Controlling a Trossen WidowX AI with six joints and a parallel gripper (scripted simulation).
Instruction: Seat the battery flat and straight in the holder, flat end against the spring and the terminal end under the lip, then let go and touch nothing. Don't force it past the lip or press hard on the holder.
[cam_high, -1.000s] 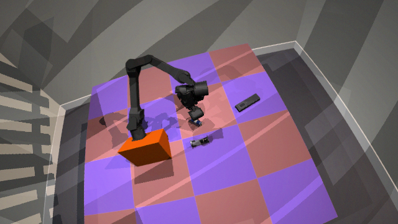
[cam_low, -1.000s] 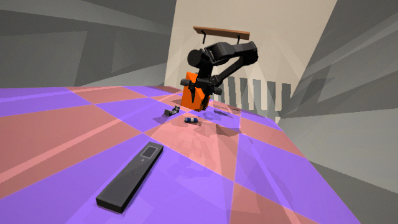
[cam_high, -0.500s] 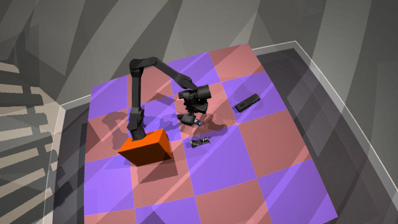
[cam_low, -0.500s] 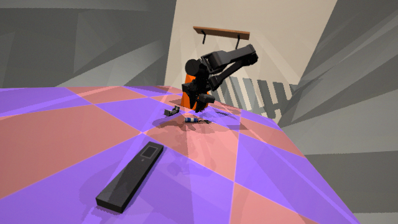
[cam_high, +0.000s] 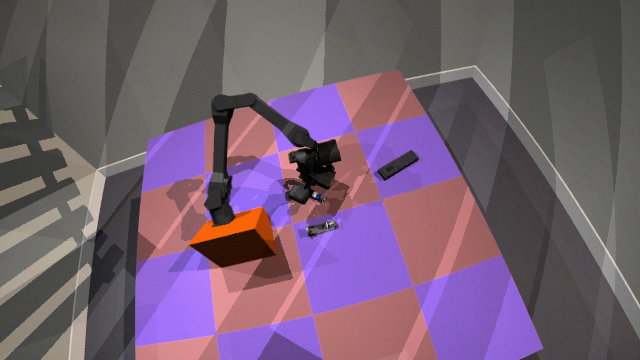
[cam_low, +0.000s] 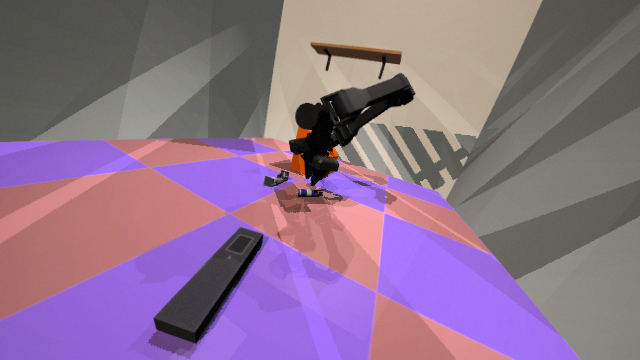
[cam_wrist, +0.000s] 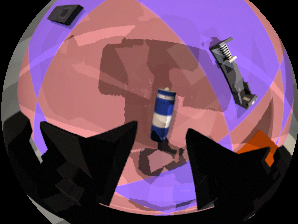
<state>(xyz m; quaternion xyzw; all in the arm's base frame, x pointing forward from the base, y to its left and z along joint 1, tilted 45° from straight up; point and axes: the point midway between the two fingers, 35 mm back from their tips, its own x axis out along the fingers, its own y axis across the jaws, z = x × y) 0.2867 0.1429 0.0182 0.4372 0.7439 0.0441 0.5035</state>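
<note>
Now: gripper tip 40 mm above the battery. The rest, counted from my gripper tip: black remote (320 mm ahead, 70 mm to the left, 30 mm below).
</note>
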